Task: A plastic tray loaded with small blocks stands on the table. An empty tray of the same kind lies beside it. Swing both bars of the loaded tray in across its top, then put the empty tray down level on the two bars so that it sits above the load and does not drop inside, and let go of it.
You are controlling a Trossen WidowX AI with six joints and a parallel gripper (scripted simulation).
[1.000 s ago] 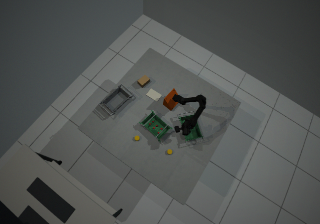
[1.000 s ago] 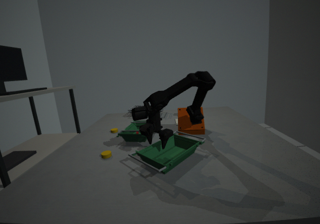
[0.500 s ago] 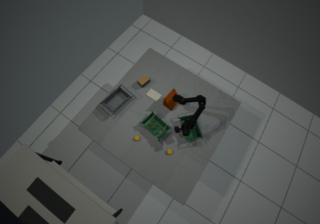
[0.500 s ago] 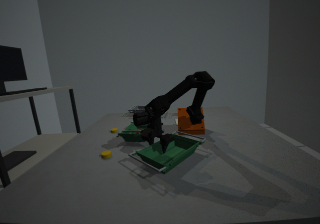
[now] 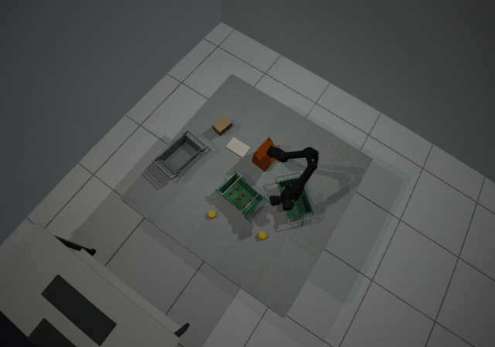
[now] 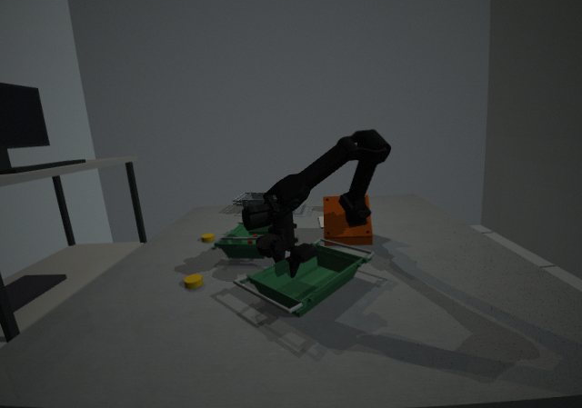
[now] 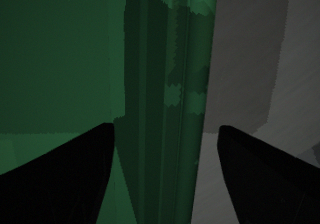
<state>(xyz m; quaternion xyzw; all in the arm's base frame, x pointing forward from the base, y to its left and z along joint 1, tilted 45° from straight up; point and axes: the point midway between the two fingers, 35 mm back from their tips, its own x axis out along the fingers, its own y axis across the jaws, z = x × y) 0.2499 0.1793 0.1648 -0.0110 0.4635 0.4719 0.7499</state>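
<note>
Right now my gripper tip is 6 cm to the right of the green tray, 6 cm past it and 3 cm below it. Also, from my gripper tip: white pad: 47 cm to the right, 18 cm behind, 1 cm below; then brown box: 66 cm to the right, 25 cm behind, 2 cm above.
</note>
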